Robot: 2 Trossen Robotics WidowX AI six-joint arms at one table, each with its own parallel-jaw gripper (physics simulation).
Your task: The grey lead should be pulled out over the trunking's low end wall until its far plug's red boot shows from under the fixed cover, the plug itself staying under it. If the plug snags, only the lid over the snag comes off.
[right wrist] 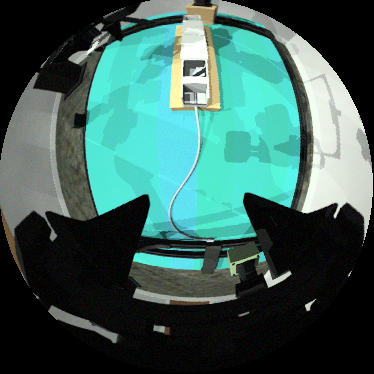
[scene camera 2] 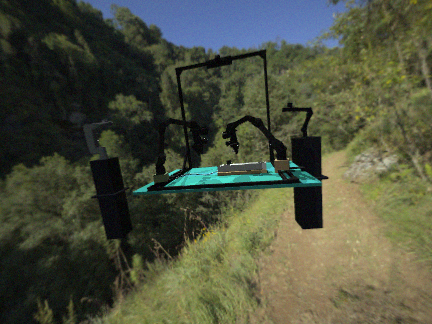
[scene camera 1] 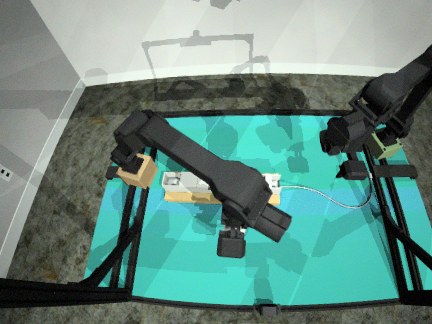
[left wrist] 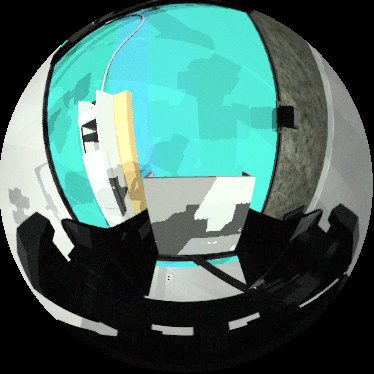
Labels:
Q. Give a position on a trunking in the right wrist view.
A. At 183,84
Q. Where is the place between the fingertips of the left gripper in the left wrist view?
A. At 194,203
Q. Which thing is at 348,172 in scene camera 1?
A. The right gripper.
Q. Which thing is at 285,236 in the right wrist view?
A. The right gripper.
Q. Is the right gripper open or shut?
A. Open.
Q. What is the right gripper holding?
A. Nothing.

